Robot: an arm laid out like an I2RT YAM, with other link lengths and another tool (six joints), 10 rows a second.
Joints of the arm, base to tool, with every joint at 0 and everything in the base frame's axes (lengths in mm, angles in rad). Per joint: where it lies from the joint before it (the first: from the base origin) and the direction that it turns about. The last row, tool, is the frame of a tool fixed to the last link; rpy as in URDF.
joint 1: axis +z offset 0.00 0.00 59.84
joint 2: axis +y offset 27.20 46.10 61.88
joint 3: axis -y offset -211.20 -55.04 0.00
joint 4: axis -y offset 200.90 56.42 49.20
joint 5: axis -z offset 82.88 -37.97 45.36
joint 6: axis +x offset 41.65 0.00 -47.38
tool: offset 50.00 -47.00 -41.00 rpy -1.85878 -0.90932 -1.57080
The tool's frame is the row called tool.
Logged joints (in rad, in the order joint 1, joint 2, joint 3, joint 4, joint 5, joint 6), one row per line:
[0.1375 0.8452 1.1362 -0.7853 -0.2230 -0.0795]
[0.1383 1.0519 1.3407 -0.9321 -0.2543 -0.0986]
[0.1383 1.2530 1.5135 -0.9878 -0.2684 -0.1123]
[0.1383 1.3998 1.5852 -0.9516 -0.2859 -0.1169]
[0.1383 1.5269 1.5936 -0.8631 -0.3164 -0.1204]
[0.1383 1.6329 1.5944 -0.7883 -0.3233 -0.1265]
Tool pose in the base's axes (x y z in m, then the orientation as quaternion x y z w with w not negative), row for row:
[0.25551 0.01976 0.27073 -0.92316 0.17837 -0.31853 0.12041]
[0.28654 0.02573 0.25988 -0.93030 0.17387 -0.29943 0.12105]
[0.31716 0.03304 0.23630 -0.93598 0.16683 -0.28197 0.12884]
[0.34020 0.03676 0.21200 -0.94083 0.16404 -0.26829 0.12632]
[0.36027 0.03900 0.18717 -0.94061 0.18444 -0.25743 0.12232]
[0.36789 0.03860 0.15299 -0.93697 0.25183 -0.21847 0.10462]
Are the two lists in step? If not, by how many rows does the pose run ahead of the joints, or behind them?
The pose runs 2 rows ahead of the joints: the pose in row i belongs to the joints in row i + 2.
